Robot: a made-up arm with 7 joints.
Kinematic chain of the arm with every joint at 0, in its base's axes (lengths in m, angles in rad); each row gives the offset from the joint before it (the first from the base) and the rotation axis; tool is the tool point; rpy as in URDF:
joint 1: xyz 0 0 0 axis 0.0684 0.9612 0.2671
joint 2: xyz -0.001 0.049 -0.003 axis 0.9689 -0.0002 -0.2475
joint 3: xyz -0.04 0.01 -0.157 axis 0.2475 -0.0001 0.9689
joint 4: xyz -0.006 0 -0.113 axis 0.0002 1 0
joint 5: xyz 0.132 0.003 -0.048 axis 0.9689 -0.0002 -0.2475
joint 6: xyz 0.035 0 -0.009 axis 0.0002 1 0
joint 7: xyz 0.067 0 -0.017 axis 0.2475 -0.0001 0.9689
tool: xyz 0 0 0 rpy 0 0.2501 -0.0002
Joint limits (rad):
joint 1: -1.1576..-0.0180
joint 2: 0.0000..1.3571
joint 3: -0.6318..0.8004
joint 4: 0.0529..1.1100
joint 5: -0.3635..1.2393
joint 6: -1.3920..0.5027
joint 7: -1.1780..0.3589
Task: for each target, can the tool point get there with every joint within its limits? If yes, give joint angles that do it. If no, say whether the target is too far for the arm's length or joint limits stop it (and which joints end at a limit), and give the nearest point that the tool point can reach.
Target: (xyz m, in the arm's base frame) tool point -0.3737 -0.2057 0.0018
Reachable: no: joint limits stop it (at a limit: joint 1, joint 2, joint 3, joint 4, joint 6) | nearest point 0.0683 -0.1137 -0.2955 | short by 0.541 m
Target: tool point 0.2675 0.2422 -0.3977
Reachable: yes | joints -0.5118 0.4553 -0.0355 1.0302 0.4263 0.1376 -0.9134
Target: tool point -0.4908 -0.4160 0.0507
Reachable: no: too far | nearest point 0.0652 -0.1154 -0.3010 | short by 0.723 m
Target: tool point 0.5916 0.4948 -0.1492
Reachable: no: too far | nearest point 0.4128 0.3582 -0.1056 | short by 0.229 m
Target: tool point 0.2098 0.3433 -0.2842
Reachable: yes | joints -0.1831 0.8719 -0.0477 0.7255 0.1644 -0.6730 -0.0411
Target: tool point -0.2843 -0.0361 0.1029
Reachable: no: joint limits stop it (at a limit: joint 1, joint 2, joint 3, joint 4, joint 5, joint 6) | nearest point 0.0749 0.2885 0.2068 | short by 0.495 m
